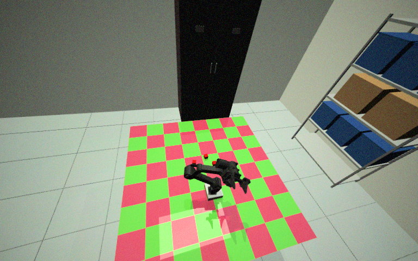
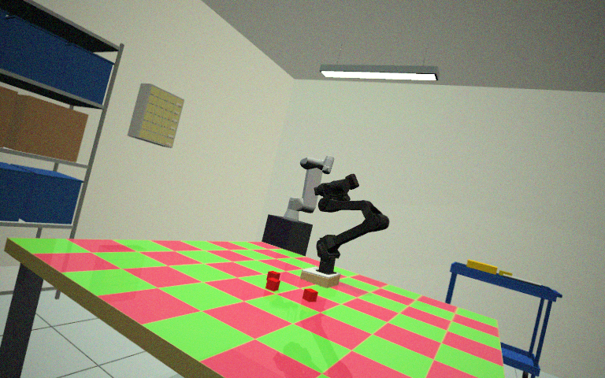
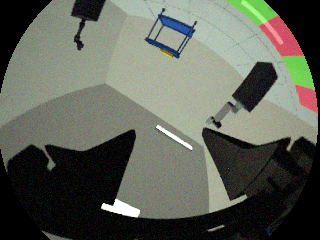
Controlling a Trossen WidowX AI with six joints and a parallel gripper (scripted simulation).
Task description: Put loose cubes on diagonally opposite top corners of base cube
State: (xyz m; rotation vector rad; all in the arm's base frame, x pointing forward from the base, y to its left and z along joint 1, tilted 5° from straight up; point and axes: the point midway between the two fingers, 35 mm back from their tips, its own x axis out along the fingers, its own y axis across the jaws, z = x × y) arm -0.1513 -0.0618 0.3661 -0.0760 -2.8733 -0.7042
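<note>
Right now the red cube is 42 cm ahead of my gripper tip, 3 cm to the left of it and 41 cm below it.
</note>
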